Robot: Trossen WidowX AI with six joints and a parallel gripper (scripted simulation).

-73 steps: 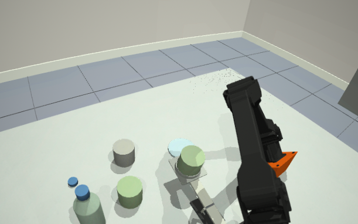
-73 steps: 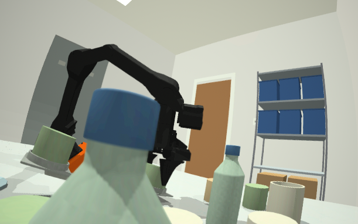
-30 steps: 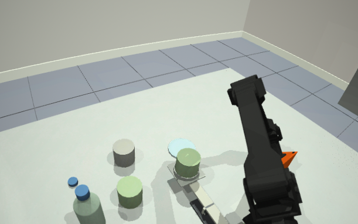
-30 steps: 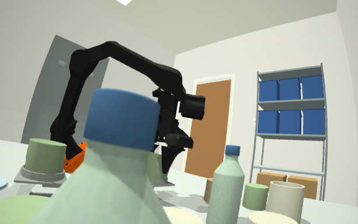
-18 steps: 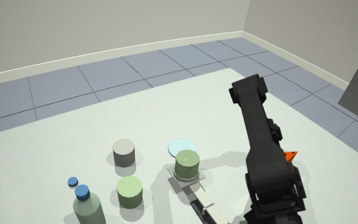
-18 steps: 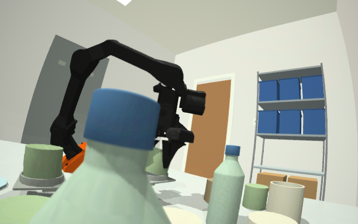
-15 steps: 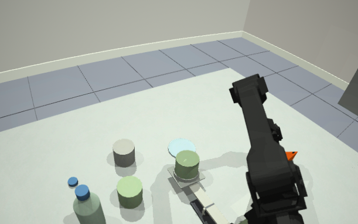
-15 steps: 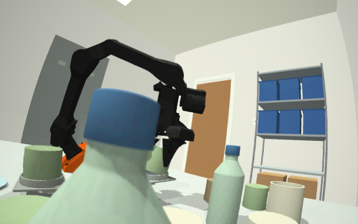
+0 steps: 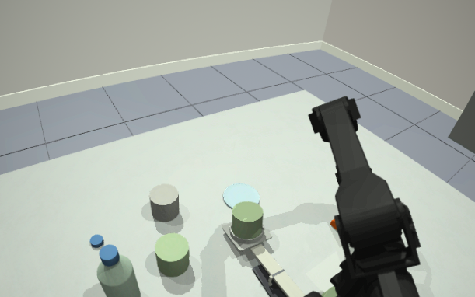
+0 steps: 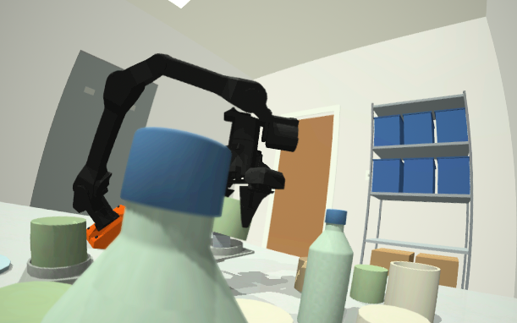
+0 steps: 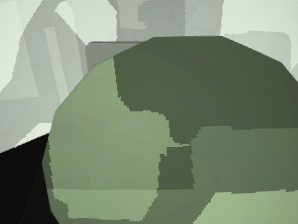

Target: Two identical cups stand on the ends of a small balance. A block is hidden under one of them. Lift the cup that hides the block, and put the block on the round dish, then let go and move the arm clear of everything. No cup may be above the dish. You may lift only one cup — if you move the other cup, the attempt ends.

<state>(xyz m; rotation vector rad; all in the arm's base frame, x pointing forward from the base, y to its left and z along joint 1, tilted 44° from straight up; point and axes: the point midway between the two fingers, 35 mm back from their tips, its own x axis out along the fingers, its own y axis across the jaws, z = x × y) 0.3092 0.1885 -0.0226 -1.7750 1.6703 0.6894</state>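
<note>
Now: the pale grey block 3 cm below my gripper tip and 2 cm to the right of it. The rest, counted from my gripper tip: grey cup (45 cm to the right, 10 cm ahead, 8 cm below); then blue cap (42 cm to the right, 30 cm ahead, 11 cm below); then pale blue round dish (39 cm to the right, 12 cm below, 9 cm behind).
</note>
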